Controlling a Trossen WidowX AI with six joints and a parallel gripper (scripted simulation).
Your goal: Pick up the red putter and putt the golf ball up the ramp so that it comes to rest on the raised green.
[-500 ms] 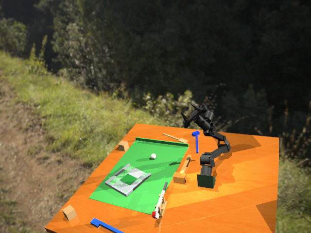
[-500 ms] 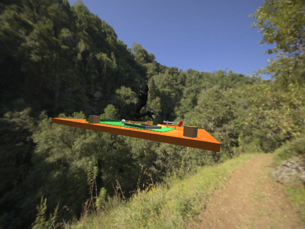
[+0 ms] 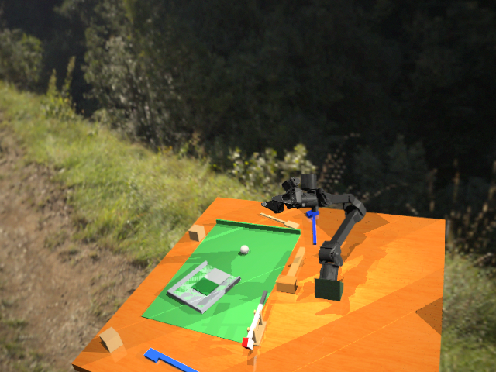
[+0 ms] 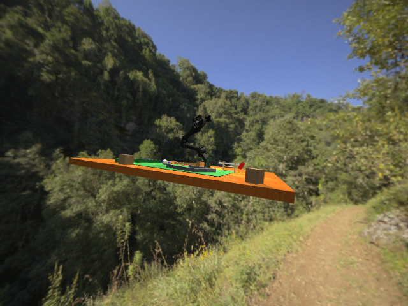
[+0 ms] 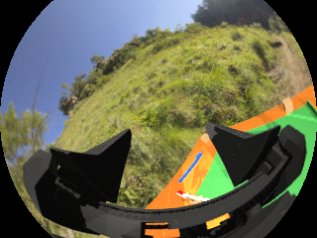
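Right now my gripper tip is 30 mm past the red putter, 220 mm to the right of it and 390 mm above it. Round my gripper tip: white golf ball (270 mm ahead, 180 mm to the right, 430 mm below); small wooden rack (30 mm behind, 240 mm to the left, 420 mm below); green mat (270 mm ahead, 40 mm to the right, 450 mm below).
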